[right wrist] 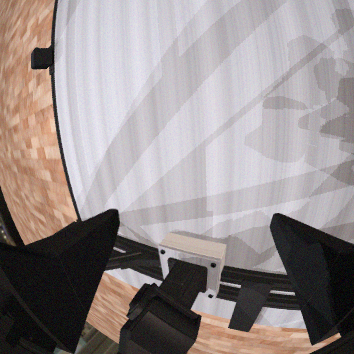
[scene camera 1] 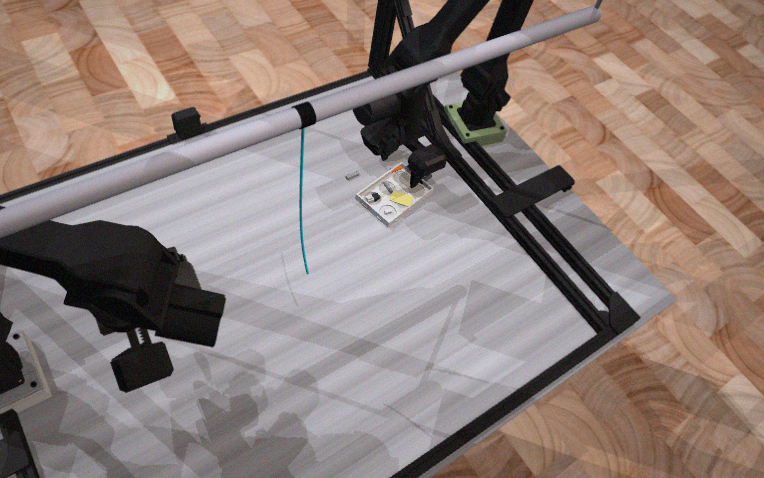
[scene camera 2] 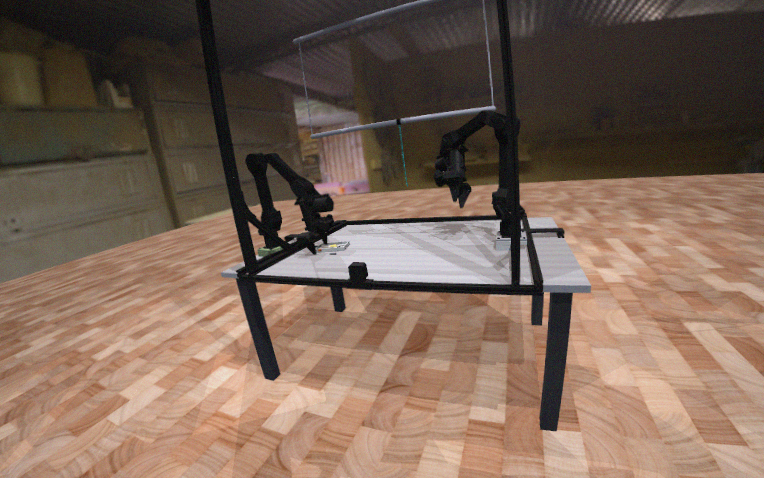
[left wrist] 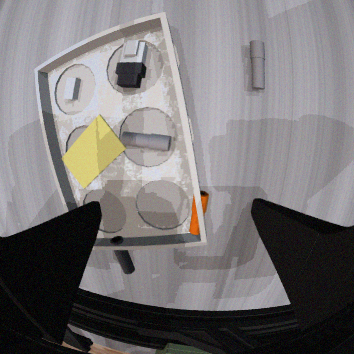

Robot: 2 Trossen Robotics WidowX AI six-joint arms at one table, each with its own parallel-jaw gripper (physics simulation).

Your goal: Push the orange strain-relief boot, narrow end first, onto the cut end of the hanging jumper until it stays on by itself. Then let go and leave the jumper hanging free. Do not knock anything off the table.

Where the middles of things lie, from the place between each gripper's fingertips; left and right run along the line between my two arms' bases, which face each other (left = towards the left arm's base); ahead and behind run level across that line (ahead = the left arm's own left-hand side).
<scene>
I see the parts tray (scene camera 1: 399,181) 4 cm to the right of my left hand and 3 cm ahead of it. The rest, counted from my left hand: black connector (left wrist: 130,68) 8 cm to the right, 2 cm ahead; then yellow piece (left wrist: 98,145) 5 cm ahead, 3 cm to the right.
The black connector is 47 cm to the left of my right hand, 13 cm below it and 4 cm behind it. Round my right hand: yellow piece: 52 cm to the left, 13 cm below, 1 cm behind; parts tray: 52 cm to the left, 13 cm below, 3 cm behind.
</scene>
